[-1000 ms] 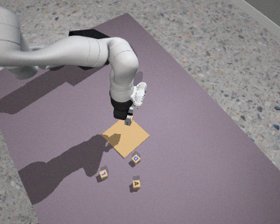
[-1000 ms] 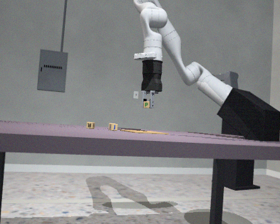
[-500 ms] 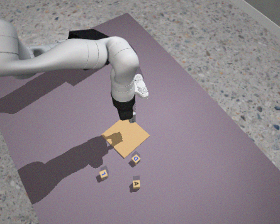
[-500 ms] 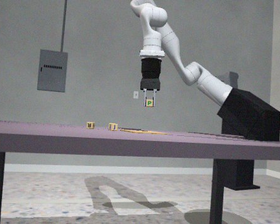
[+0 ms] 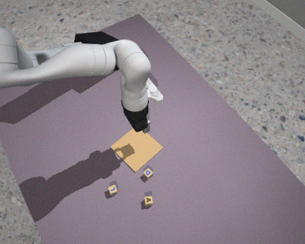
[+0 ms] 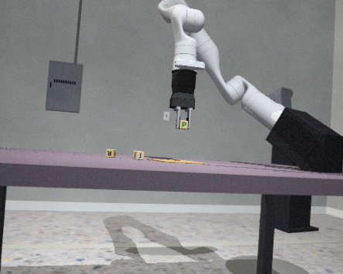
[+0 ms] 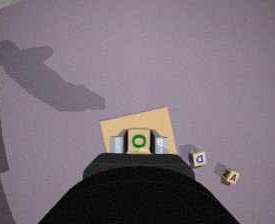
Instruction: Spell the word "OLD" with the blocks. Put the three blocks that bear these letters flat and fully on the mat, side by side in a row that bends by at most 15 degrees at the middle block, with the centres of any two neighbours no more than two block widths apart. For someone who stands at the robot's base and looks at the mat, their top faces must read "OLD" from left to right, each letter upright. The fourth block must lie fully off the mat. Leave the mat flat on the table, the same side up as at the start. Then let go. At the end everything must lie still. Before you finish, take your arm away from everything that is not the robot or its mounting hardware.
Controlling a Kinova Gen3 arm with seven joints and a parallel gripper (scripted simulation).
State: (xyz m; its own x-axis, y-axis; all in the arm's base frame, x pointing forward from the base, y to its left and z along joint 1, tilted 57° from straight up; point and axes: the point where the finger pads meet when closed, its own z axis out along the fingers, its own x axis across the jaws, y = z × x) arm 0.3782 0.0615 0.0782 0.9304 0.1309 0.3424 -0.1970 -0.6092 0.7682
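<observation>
Right now the tan mat is 4 cm to the right of my hand and 12 cm below it. From my hand the other things lie so: L block (7 cm ahead, 21 cm to the right, 11 cm below); O block (1 cm below); D block (11 cm ahead, 8 cm to the right, 11 cm below).
</observation>
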